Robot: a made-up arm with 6 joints. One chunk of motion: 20 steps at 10 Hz.
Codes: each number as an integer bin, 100 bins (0 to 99) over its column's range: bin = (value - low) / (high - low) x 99, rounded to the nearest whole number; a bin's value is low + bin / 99 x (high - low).
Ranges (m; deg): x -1.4..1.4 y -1.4..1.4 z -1.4..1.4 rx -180..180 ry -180..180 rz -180..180
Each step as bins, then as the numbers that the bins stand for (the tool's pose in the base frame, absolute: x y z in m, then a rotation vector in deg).
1 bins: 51 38 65 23 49 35
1 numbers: 0.0424 -0.3253 0.4384 -96.36 -1.82 -52.73
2 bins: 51 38 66 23 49 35
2 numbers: 0.0424 -0.3253 0.4667 -96.36 -1.82 -52.73
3 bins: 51 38 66 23 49 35
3 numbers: 0.0424 -0.3253 0.4667 -96.36 -1.82 -52.73
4 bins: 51 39 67 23 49 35
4 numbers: 0.0424 -0.2970 0.4949 -96.36 -1.82 -52.73
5 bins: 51 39 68 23 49 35
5 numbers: 0.0424 -0.2970 0.5232 -96.36 -1.82 -52.73
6 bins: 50 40 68 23 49 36
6 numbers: 0.0141 -0.2687 0.5232 -96.36 -1.82 -49.09
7 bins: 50 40 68 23 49 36
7 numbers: 0.0141 -0.2687 0.5232 -96.36 -1.82 -49.09
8 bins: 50 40 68 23 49 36
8 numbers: 0.0141 -0.2687 0.5232 -96.36 -1.82 -49.09
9 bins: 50 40 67 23 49 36
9 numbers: 0.0141 -0.2687 0.4949 -96.36 -1.82 -49.09
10 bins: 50 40 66 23 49 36
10 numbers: 0.0141 -0.2687 0.4667 -96.36 -1.82 -49.09
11 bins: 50 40 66 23 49 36
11 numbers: 0.0141 -0.2687 0.4667 -96.36 -1.82 -49.09
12 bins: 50 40 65 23 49 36
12 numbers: 0.0141 -0.2687 0.4384 -96.36 -1.82 -49.09
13 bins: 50 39 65 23 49 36
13 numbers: 0.0141 -0.2970 0.4384 -96.36 -1.82 -49.09
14 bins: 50 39 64 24 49 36
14 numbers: 0.0141 -0.2970 0.4101 -92.73 -1.82 -49.09
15 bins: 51 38 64 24 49 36
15 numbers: 0.0424 -0.3253 0.4101 -92.73 -1.82 -49.09
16 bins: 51 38 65 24 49 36
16 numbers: 0.0424 -0.3253 0.4384 -92.73 -1.82 -49.09
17 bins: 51 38 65 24 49 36
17 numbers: 0.0424 -0.3253 0.4384 -92.73 -1.82 -49.09
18 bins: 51 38 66 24 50 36
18 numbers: 0.0424 -0.3253 0.4667 -92.73 1.82 -49.09
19 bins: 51 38 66 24 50 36
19 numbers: 0.0424 -0.3253 0.4667 -92.73 1.82 -49.09
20 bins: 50 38 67 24 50 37
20 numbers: 0.0141 -0.3253 0.4949 -92.73 1.82 -45.45
